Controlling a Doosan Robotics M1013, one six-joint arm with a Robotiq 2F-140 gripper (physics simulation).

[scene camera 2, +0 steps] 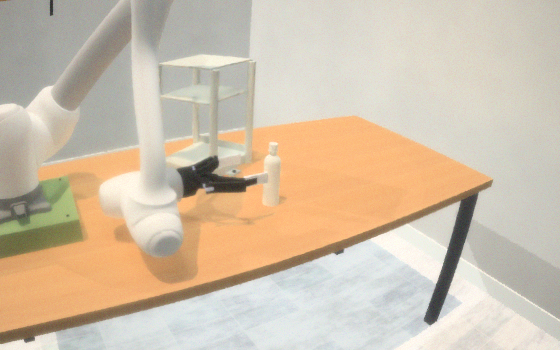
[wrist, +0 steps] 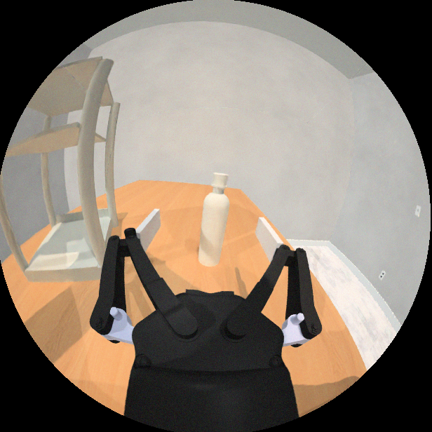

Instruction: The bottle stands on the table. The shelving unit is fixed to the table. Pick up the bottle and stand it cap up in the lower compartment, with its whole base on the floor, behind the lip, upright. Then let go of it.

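Where they show: gripper, fingertip midpoint: (scene camera 2: 252, 167); arm's base, origin of the base link: (scene camera 2: 18, 205).
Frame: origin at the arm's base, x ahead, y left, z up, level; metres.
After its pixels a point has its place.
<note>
The cream bottle (scene camera 2: 271, 182) @[x 0.666, y -0.288, z 0.014 m] (wrist: 214, 230) stands upright on the table, cap up. My gripper (scene camera 2: 245, 170) @[x 0.630, y -0.252, z 0.053 m] (wrist: 208, 221) is open and empty, level and low over the table. Its two pale fingertips point toward the bottle. In the wrist view the bottle shows in the gap between them, a little left of the right fingertip; how far the tips reach along it is hard to tell. The pale shelving unit (scene camera 2: 214, 110) @[x 0.614, y -0.085, z 0.172 m] (wrist: 87, 150) stands on the table, left of the bottle in the wrist view. Its lower compartment has a floor (wrist: 70, 242) with a raised lip.
The wooden table (scene camera 2: 375, 165) @[x 1.166, y -0.267, z -0.059 m] (wrist: 160, 197) bears the unit and the bottle. The unit's middle shelf (scene camera 2: 200, 93) @[x 0.653, y 0.062, z 0.189 m] and top board (scene camera 2: 207, 61) @[x 0.667, y 0.048, z 0.295 m] lie above the lower compartment. Its near post is close to my left finger in the wrist view. The green base block (scene camera 2: 40, 237) @[x 0.035, y -0.162, z -0.023 m] is under the arm.
</note>
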